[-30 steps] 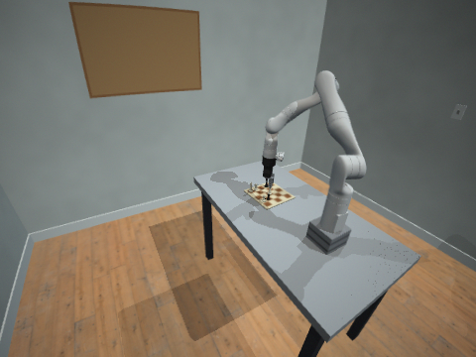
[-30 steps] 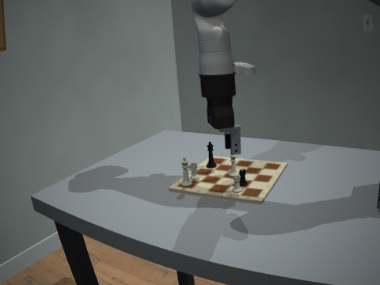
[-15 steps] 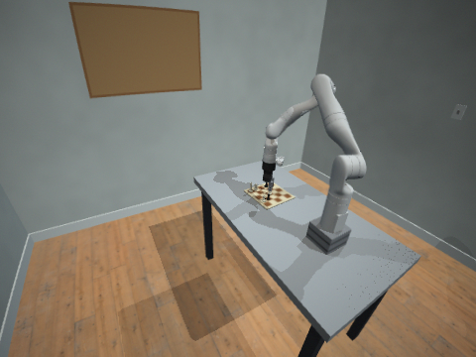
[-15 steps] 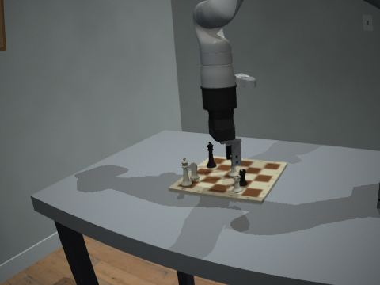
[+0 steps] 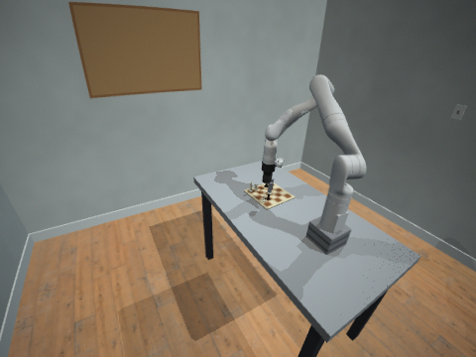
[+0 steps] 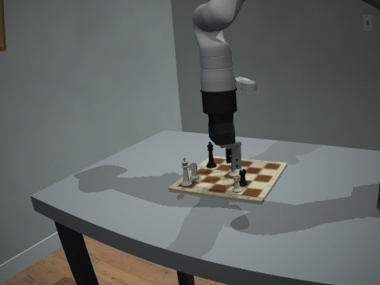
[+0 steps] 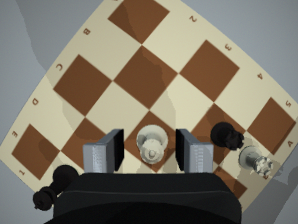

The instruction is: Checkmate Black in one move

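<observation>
My gripper is now 10 mm above the white piece. Also, from my hand: black rook: 50 mm behind, 40 mm to the left, 20 mm below; chessboard: 40 mm below; black king: 80 mm ahead, 20 mm to the right, 10 mm below.
</observation>
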